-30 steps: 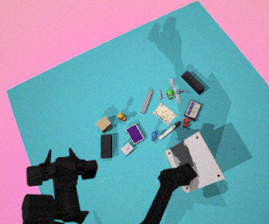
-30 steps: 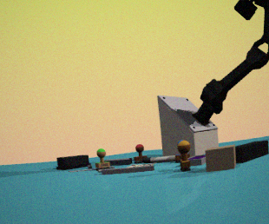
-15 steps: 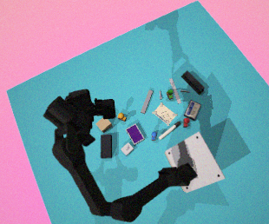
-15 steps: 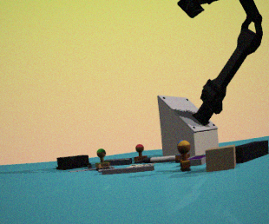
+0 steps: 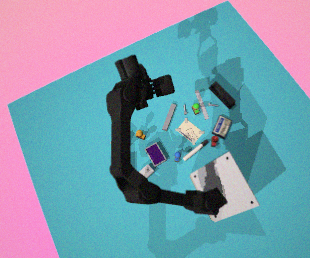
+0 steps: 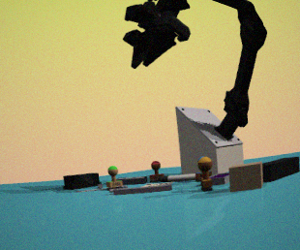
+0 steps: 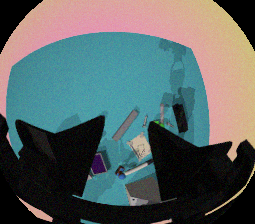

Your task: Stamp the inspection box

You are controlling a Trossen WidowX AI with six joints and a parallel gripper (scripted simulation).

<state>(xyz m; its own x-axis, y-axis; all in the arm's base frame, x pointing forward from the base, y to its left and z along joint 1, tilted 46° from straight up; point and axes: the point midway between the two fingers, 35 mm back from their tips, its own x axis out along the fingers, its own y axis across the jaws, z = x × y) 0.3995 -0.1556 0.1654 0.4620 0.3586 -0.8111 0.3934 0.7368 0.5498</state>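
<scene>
My gripper tip is now 80 mm past the green-knobbed stamp, 170 mm to the left of it and 250 mm above it. Also, from my gripper tip: tan box: 30 mm behind, 190 mm to the left, 240 mm below; then orange-knobbed stamp: 50 mm behind, 100 mm to the left, 240 mm below; then purple ink pad: 160 mm behind, 90 mm to the left, 260 mm below.
</scene>
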